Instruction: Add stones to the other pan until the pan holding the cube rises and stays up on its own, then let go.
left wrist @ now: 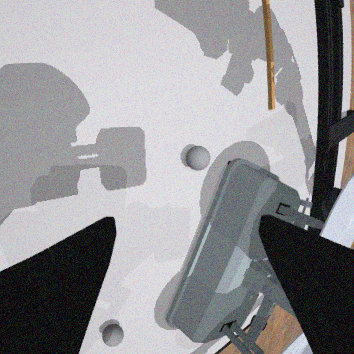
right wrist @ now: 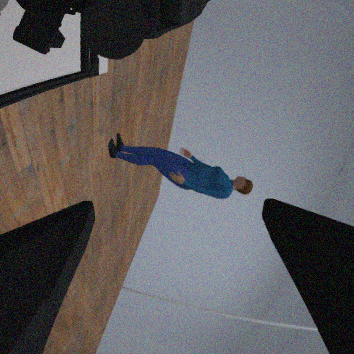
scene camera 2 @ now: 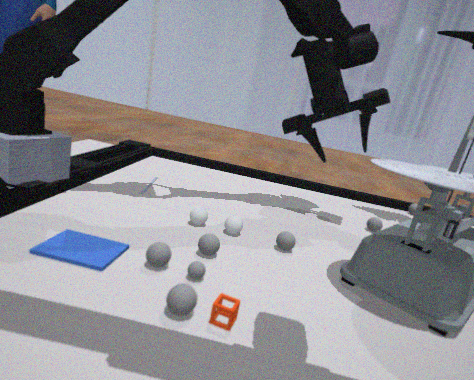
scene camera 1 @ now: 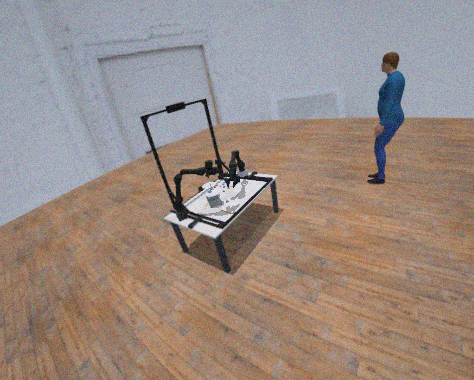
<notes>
My right gripper (right wrist: pixel 179 208) is open and holds nothing. A blue flat pad (scene camera 2: pixel 72 247) rests on the table. Further things: my left gripper (scene camera 2: pixel 344 157) and a grey balance scale (scene camera 2: pixel 424 284).
The grey balance scale also shows in the left wrist view (left wrist: pixel 228 268). My left gripper is seen too in the left wrist view (left wrist: pixel 188 224). The right wrist view does not show the grey balance scale: it is out of frame. The left wrist view misses the blue flat pad: it is out of frame.
</notes>
